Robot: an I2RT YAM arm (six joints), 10 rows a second.
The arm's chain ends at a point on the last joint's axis. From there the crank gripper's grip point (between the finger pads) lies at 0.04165 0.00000 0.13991 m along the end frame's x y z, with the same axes.
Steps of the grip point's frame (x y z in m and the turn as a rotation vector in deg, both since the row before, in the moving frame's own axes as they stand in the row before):
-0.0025 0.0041 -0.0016 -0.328 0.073 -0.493
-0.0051 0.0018 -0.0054 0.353 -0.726 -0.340
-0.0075 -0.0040 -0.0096 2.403 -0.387 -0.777
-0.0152 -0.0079 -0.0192 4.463 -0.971 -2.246
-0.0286 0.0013 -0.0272 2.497 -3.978 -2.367
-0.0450 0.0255 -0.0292 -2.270 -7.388 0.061
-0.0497 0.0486 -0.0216 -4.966 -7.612 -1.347
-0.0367 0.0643 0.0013 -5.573 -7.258 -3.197
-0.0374 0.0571 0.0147 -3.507 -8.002 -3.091
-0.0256 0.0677 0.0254 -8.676 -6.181 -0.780
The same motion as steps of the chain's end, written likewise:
-0.0027 0.0037 -0.0015 -0.328 0.073 -0.493
-0.0033 0.0029 -0.0059 0.353 -0.726 -0.340
-0.0065 0.0024 -0.0097 2.403 -0.387 -0.777
-0.0126 0.0046 -0.0194 4.463 -0.971 -2.246
-0.0186 0.0090 -0.0296 2.497 -3.978 -2.367
-0.0267 0.0198 -0.0333 -2.270 -7.388 0.061
-0.0310 0.0370 -0.0254 -4.966 -7.612 -1.347
-0.0190 0.0523 -0.0023 -5.573 -7.258 -3.197
-0.0177 0.0501 0.0105 -3.507 -8.002 -3.091
-0.0105 0.0468 0.0233 -8.676 -6.181 -0.780

